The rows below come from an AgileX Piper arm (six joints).
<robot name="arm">
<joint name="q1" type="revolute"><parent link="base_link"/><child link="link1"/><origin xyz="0.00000 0.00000 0.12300" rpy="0.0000 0.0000 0.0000"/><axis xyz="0 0 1"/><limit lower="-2.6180" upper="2.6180"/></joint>
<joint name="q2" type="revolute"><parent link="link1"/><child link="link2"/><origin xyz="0.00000 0.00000 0.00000" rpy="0.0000 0.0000 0.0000"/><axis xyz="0 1 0"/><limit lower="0.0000" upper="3.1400"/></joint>
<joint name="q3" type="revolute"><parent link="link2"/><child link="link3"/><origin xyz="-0.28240 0.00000 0.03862" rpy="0.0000 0.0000 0.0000"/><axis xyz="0 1 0"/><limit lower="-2.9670" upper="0.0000"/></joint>
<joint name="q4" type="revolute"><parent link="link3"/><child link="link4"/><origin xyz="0.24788 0.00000 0.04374" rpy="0.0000 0.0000 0.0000"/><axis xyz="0.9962 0 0.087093"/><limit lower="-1.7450" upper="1.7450"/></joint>
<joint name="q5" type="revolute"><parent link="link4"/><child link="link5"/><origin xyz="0.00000 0.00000 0.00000" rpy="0.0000 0.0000 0.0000"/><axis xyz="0 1 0"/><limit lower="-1.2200" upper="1.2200"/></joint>
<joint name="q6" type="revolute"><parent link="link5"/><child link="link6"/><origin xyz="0.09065 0.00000 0.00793" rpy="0.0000 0.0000 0.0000"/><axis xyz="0.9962 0 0.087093"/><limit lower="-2.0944" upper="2.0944"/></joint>
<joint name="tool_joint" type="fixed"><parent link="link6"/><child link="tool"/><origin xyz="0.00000 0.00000 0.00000" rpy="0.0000 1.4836 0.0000"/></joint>
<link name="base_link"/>
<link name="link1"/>
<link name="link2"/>
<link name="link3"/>
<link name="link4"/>
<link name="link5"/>
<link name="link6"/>
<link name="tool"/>
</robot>
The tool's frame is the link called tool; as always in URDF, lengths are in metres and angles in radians.
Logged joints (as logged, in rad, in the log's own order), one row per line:
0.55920, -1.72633, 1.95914, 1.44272, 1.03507, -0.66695
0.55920, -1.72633, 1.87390, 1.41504, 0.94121, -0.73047
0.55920, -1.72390, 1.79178, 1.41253, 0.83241, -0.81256
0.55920, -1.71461, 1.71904, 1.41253, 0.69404, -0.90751
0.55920, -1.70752, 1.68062, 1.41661, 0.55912, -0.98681
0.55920, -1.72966, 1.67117, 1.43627, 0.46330, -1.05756
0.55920, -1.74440, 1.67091, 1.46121, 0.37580, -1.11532
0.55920, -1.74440, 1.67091, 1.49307, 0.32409, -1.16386
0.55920, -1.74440, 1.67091, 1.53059, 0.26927, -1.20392
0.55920, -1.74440, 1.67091, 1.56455, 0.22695, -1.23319
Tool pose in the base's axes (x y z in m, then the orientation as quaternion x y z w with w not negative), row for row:
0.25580, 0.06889, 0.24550, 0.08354, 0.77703, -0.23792, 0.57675
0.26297, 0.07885, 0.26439, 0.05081, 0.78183, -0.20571, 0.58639
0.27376, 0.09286, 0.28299, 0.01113, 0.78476, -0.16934, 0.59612
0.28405, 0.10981, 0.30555, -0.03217, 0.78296, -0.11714, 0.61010
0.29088, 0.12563, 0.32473, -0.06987, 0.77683, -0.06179, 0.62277
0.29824, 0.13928, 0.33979, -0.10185, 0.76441, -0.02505, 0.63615
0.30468, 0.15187, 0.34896, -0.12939, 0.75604, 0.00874, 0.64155
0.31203, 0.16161, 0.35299, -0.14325, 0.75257, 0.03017, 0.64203
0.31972, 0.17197, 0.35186, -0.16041, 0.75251, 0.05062, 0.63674
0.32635, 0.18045, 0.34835, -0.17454, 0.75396, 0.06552, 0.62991
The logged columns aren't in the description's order. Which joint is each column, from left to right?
Columns, left to right: q1, q4, q6, q2, q5, q3.
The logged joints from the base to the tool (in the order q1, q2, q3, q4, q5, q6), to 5 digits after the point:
0.55920, 1.44272, -0.66695, -1.72633, 1.03507, 1.95914
0.55920, 1.41504, -0.73047, -1.72633, 0.94121, 1.87390
0.55920, 1.41253, -0.81256, -1.72390, 0.83241, 1.79178
0.55920, 1.41253, -0.90751, -1.71461, 0.69404, 1.71904
0.55920, 1.41661, -0.98681, -1.70752, 0.55912, 1.68062
0.55920, 1.43627, -1.05756, -1.72966, 0.46330, 1.67117
0.55920, 1.46121, -1.11532, -1.74440, 0.37580, 1.67091
0.55920, 1.49307, -1.16386, -1.74440, 0.32409, 1.67091
0.55920, 1.53059, -1.20392, -1.74440, 0.26927, 1.67091
0.55920, 1.56455, -1.23319, -1.74440, 0.22695, 1.67091

